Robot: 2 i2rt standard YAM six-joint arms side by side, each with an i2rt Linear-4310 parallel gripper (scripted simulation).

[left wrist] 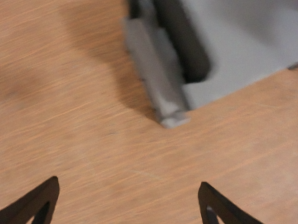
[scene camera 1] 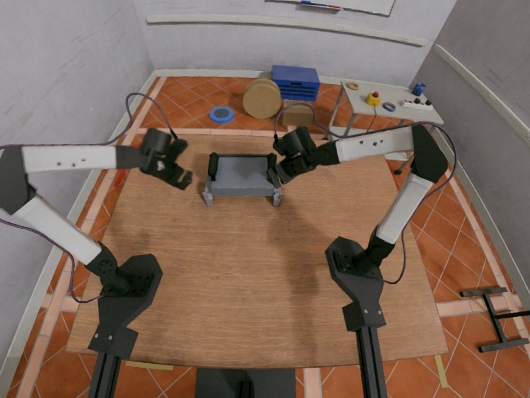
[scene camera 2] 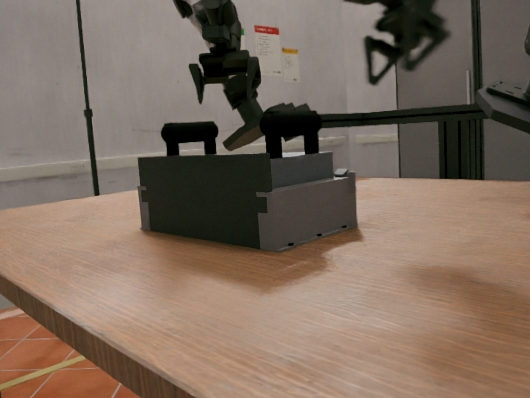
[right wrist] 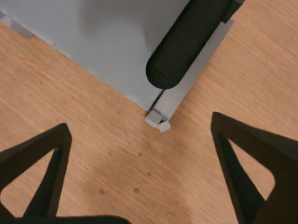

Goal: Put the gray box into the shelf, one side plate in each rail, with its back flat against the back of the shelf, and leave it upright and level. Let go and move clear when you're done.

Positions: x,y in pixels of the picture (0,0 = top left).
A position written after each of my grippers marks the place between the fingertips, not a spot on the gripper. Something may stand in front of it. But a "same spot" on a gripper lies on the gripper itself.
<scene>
my left gripper: left wrist 131,186; scene camera 1 179,176; scene camera 2 391,77; not seen in the right wrist view (out of frame)
my right gripper: scene camera 1 277,173; scene camera 2; right wrist; not seen in the left wrist view (out of frame)
gray box: left wrist; scene camera 1 237,176; scene camera 2; right wrist 115,48
same spot on gray box: [scene camera 2: 295,168] = [left wrist: 168,50]
same spot on my right gripper: [right wrist: 266,147] = [scene camera 2: 198,74]
</scene>
